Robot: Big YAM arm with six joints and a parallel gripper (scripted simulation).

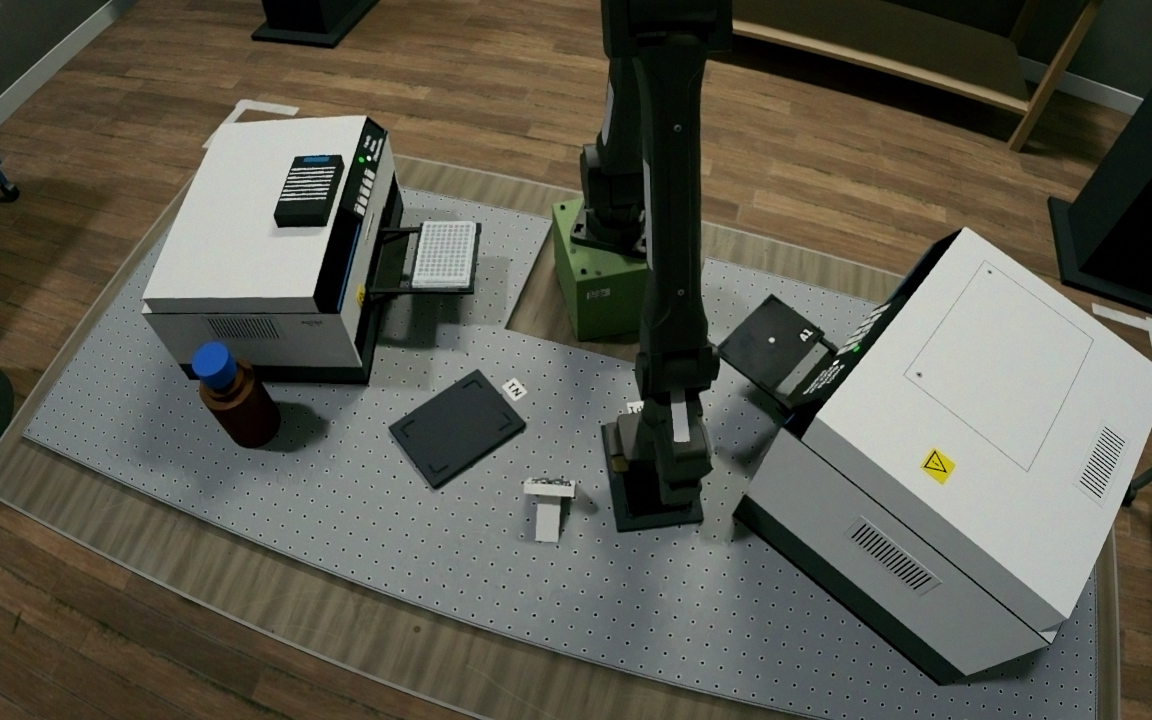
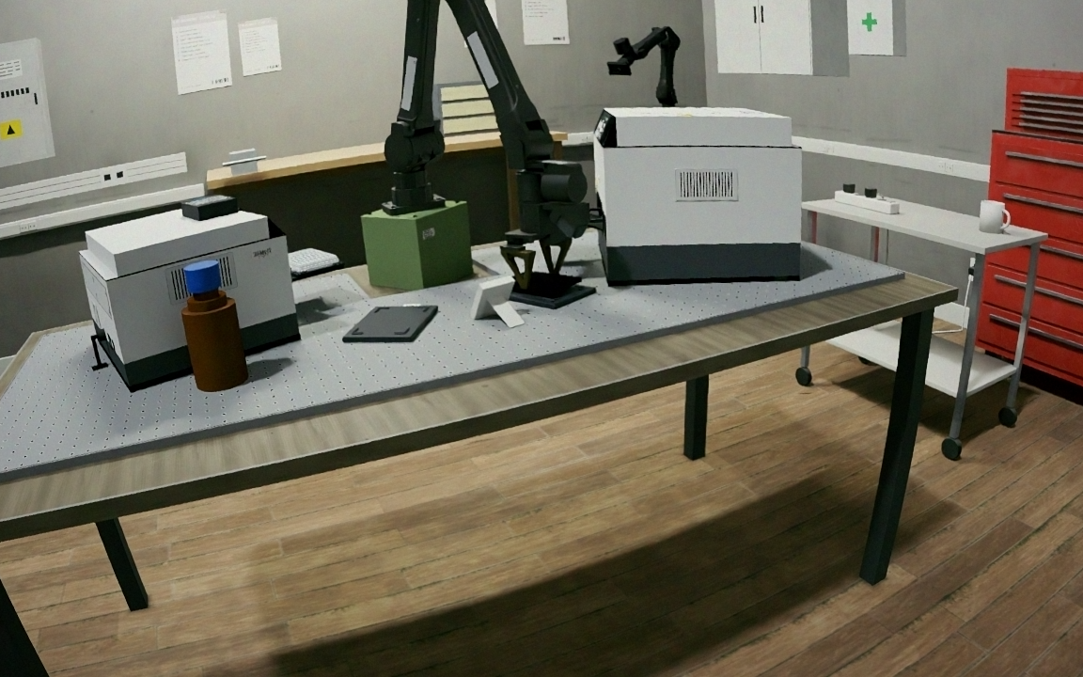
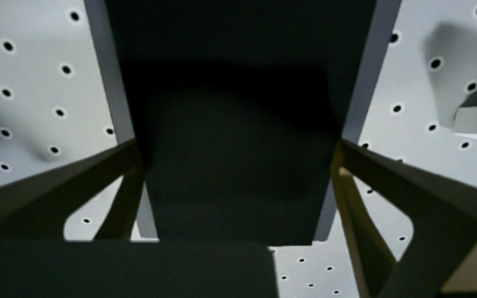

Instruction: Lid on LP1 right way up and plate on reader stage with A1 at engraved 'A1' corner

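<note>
Now: hand 1 cm above the dark lid. The rest, counted from my hand: well plate: 22 cm behind, 39 cm to the right, 6 cm above; then LP1 pad: 2 cm below; then N1 nest: 2 cm ahead, 28 cm to the right, 2 cm below.
</note>
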